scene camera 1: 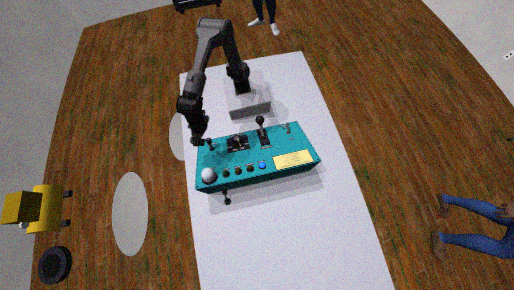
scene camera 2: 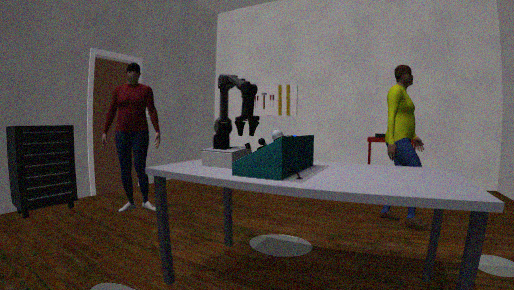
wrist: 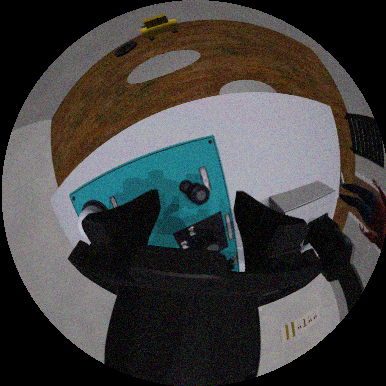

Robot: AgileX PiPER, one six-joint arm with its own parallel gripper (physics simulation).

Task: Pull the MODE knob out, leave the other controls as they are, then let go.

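The MODE knob (scene camera 1: pixel 210 144) (wrist: pixel 198 193) is a black round knob on a stem at one corner of the teal panel (scene camera 1: pixel 225 156) (wrist: pixel 150 155). It stands out from the panel face, beside a small label that is too blurred to read. My gripper (scene camera 1: pixel 197 142) (scene camera 2: pixel 246 134) (wrist: pixel 196 199) is open, with its fingers wide apart and empty. It is above the panel. In the wrist view the knob shows between the two fingertips, apart from both. In scene camera 2 the fingertips hang clear above the sloping panel.
The panel also carries a white dome (scene camera 1: pixel 209 175), a lit blue button (scene camera 1: pixel 262 165), several dark buttons, a black selector (scene camera 1: pixel 238 142), a ball-topped lever (scene camera 1: pixel 260 120) and a small toggle (scene camera 1: pixel 288 128). Another small lever (scene camera 1: pixel 227 201) sticks out at its front. The arm's grey base block (scene camera 1: pixel 251 109) stands behind.
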